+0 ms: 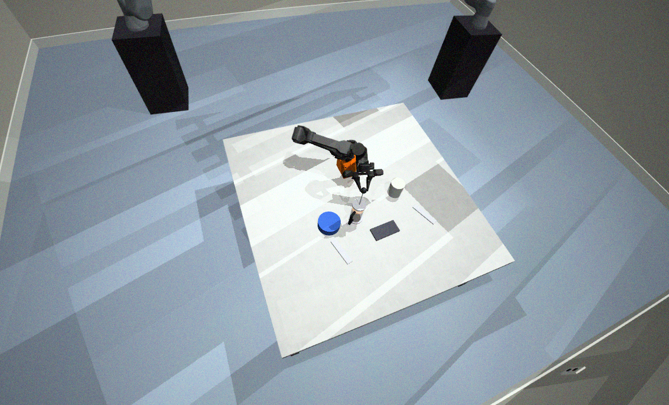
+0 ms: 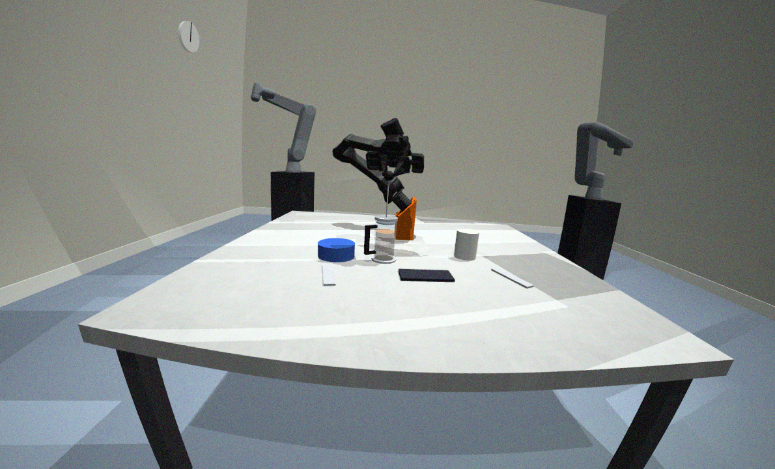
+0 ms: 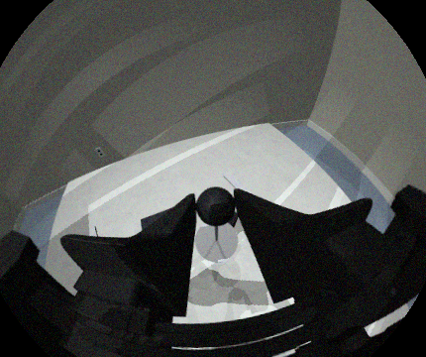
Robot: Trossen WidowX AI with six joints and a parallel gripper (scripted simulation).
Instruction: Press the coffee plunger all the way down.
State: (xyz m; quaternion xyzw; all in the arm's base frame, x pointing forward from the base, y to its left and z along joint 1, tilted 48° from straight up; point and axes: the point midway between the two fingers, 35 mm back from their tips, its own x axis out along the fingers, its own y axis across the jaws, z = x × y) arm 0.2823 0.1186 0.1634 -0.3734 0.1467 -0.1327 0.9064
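The glass coffee press lies 10 mm to the right of my gripper tip and 140 mm below it. From my gripper tip the other things lie so: dark flat slab: 100 mm ahead, 140 mm to the left, 270 mm below.
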